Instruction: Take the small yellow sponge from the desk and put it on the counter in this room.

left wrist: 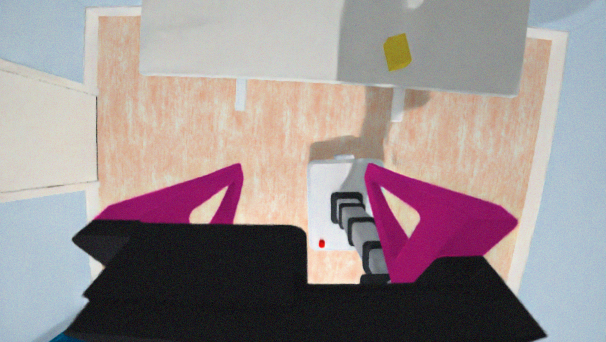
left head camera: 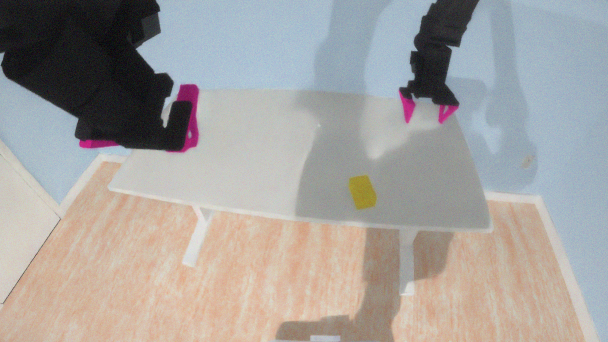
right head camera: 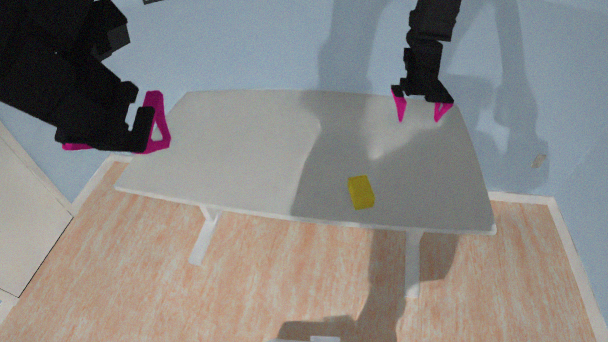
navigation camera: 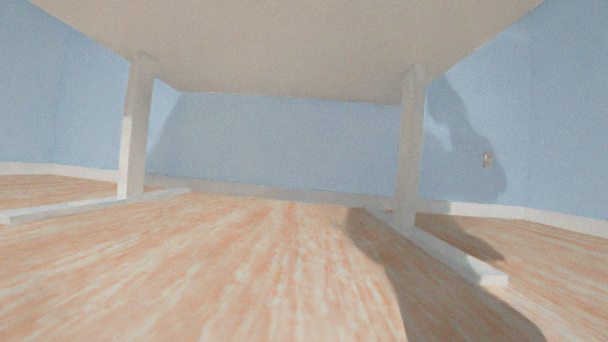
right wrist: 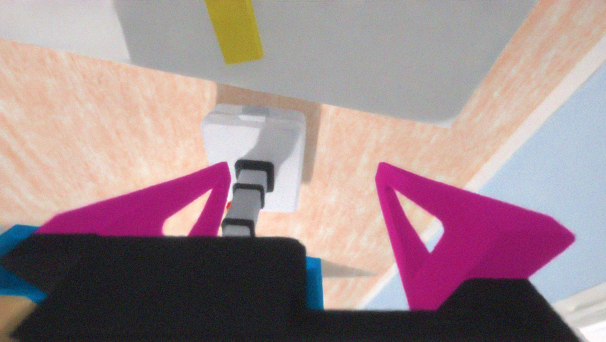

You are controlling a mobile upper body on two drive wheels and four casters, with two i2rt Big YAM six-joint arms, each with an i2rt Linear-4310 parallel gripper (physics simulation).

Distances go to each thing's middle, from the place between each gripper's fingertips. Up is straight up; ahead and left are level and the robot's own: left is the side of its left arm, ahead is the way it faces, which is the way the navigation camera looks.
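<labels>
I consider the yellow sponge [right head camera: 362, 196] and where my hands are relative to it. My right hand is 330 mm above the sponge, 50 mm short of it and 120 mm to the right of it. As for my left hand, the sponge is 530 mm below it, 330 mm to the right of it and 380 mm ahead of it.
</labels>
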